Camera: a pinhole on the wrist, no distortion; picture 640 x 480 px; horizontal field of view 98.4 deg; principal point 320.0 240.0 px. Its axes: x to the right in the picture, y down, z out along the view. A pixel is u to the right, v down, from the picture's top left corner.
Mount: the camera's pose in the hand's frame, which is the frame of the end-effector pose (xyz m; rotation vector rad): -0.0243 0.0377 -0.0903 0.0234 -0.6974 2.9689
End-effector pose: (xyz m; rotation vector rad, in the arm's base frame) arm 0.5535 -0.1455 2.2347 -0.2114 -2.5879 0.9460
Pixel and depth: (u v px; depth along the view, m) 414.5 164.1 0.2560
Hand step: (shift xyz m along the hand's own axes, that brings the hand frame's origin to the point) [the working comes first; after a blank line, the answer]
In the camera's frame: 0.0876 -0.0703 0.2560

-0.1065 -0.0060 0.1733
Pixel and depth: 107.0 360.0 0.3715
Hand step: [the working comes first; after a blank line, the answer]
In the camera's frame: -0.2865 0.1614 0.3715

0.2437 -0.2960 0.1605
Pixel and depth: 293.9 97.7 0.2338
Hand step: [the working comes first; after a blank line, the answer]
In the camera's frame: -0.0221 -0.1204 0.2338

0.0075 0.0391 0.1717
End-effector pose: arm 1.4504 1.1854 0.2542 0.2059 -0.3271 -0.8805
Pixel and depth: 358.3 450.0 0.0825
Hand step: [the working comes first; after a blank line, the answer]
In the camera's frame: 0.0114 0.0627 0.0825

-0.0420 -0.0539 -0.0438
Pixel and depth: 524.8 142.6 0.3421
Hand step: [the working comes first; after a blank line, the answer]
In the camera's frame: 0.2536 -0.1206 0.3421

-0.2677 0.0148 0.2787
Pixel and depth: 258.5 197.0 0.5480
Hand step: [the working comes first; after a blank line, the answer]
In the camera's frame: -0.1220 -0.0853 0.5480

0.1018 -0.1406 0.4339
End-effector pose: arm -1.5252 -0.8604 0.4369 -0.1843 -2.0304 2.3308
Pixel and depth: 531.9 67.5 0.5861
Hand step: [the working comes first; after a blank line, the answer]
In the camera's frame: 0.4496 -0.3660 0.5861

-0.4416 0.1417 0.6131
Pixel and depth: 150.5 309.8 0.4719
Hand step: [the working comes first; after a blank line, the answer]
In the camera's frame: -0.2896 0.1192 0.4719

0.2501 -0.3034 0.2690
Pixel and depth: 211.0 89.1 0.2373
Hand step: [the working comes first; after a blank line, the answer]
In the camera's frame: -0.0936 -0.1296 0.2373

0.0795 0.0396 0.1764
